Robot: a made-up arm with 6 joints.
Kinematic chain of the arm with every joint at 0, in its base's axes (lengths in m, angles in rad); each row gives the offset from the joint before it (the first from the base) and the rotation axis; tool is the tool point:
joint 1: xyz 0 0 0.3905 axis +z
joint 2: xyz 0.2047 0 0 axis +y
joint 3: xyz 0 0 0.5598 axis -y
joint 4: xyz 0 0 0.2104 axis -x
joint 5: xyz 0.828 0 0 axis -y
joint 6: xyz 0.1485 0 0 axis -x
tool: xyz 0 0 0
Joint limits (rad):
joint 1: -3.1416..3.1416
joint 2: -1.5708..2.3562
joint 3: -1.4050..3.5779
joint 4: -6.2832..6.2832
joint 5: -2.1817..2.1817
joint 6: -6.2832..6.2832
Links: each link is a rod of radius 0.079 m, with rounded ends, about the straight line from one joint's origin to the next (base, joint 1, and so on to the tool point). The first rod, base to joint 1, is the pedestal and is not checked.
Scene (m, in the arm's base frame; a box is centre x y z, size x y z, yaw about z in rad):
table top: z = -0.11
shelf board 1: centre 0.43 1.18 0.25 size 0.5 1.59 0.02 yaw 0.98
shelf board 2: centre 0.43 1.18 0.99 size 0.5 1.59 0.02 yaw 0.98
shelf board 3: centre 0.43 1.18 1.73 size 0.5 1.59 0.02 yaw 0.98
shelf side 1: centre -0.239 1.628 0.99 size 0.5 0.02 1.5 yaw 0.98
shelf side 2: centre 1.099 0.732 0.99 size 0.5 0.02 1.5 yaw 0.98
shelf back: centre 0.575 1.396 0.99 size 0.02 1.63 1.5 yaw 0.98
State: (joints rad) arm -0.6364 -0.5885 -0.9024 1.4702 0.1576 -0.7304
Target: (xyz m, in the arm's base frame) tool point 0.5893 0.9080 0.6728
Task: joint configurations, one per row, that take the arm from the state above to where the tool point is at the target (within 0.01 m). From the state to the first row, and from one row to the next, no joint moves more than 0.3 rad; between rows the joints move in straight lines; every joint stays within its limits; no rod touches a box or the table.
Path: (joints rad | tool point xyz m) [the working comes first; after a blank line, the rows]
Joints at the target: 0.9518 -0.1394 -0.6364 1.4533 0.3236 -0.7304
Straight joint move there: touches shelf side 2.

1: -0.4000 -0.4899 -0.9356 1.4650 0.2404 -0.7281 | 0.8526 -0.3223 0.6586
2: -0.1636 -0.3914 -0.9687 1.4598 0.3232 -0.7258 | 0.9160 -0.1037 0.5599
3: 0.0729 -0.2928 -1.0019 1.4546 0.4060 -0.7235 | 0.9098 0.1249 0.4633
4: 0.3093 -0.1942 -1.0351 1.4494 0.4888 -0.7211 | 0.8355 0.3397 0.3709
5: 0.5234 -0.1759 -0.9022 1.4507 0.4338 -0.7242 | 0.8102 0.5391 0.4652
6: 0.7376 -0.1577 -0.7693 1.4520 0.3787 -0.7273 | 0.7273 0.7345 0.5663
7: 0.9518 -0.1394 -0.6364 1.4533 0.3236 -0.7304 | 0.5893 0.9080 0.6728

